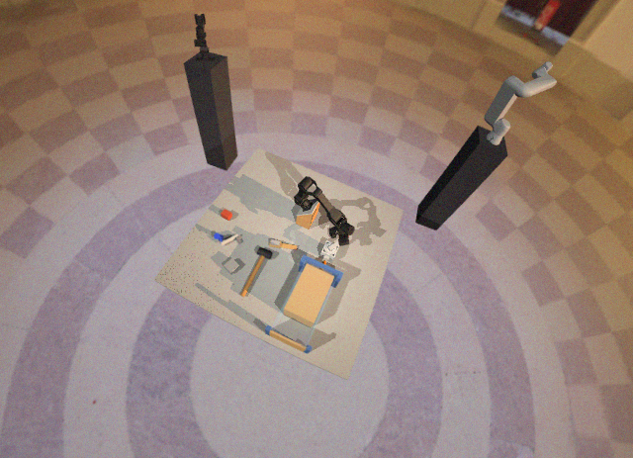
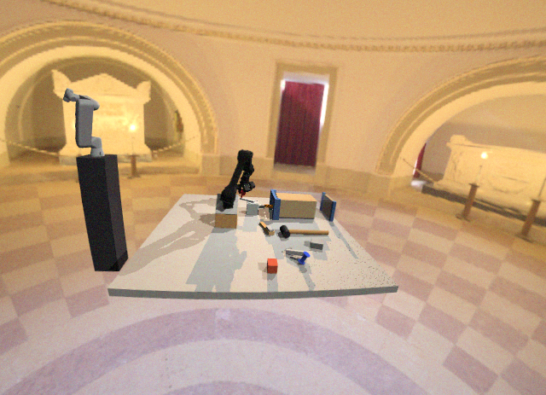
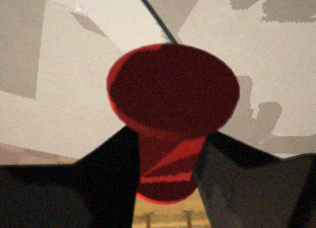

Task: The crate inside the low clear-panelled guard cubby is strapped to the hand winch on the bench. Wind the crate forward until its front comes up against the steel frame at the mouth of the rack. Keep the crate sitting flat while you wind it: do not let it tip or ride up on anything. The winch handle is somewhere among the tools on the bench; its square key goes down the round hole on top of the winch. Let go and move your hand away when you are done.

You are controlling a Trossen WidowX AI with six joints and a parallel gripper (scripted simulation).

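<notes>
The red-knobbed handle is 40 mm ahead of my gripper tip, 40 mm to the right of it and 30 mm below it. Round my gripper tip: winch: 80 mm ahead, 70 mm to the right, 100 mm below; then red knob: 10 mm ahead, 20 mm to the right; then frame: 250 mm ahead, 80 mm to the right, 30 mm below.
</notes>
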